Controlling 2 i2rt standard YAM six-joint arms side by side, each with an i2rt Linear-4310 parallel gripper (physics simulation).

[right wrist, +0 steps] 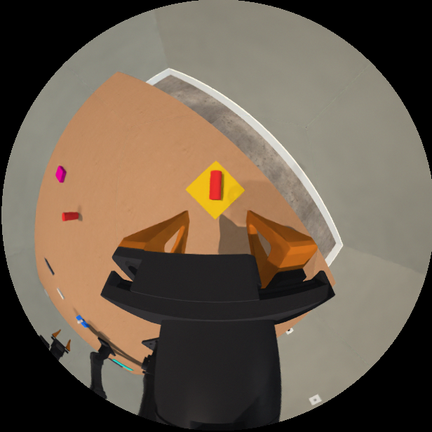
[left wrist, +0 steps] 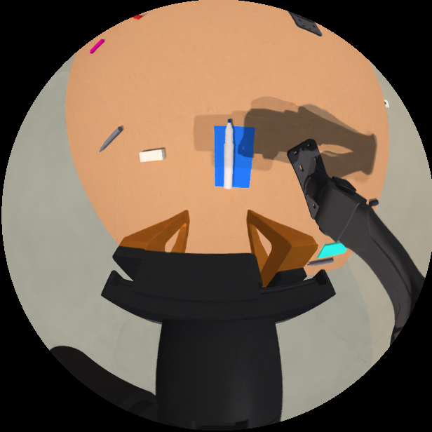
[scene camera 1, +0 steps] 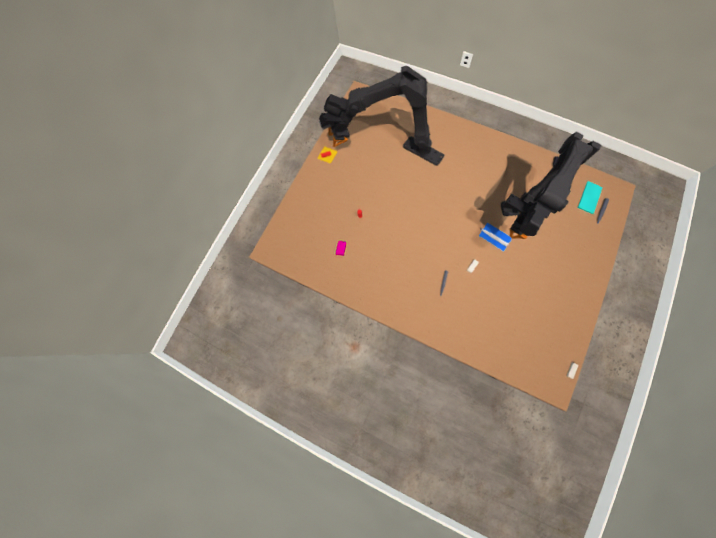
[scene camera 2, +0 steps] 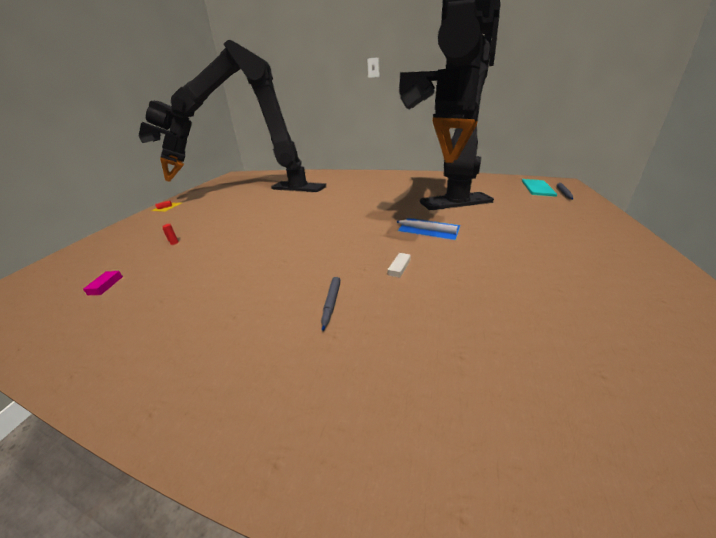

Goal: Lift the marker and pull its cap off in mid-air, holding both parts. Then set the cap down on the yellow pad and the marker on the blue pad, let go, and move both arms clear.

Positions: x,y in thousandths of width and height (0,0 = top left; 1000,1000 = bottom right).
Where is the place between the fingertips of my right gripper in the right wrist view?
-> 503,499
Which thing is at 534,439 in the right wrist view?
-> A yellow pad.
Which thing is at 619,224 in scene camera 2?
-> My left gripper.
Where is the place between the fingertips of my left gripper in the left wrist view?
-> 503,497
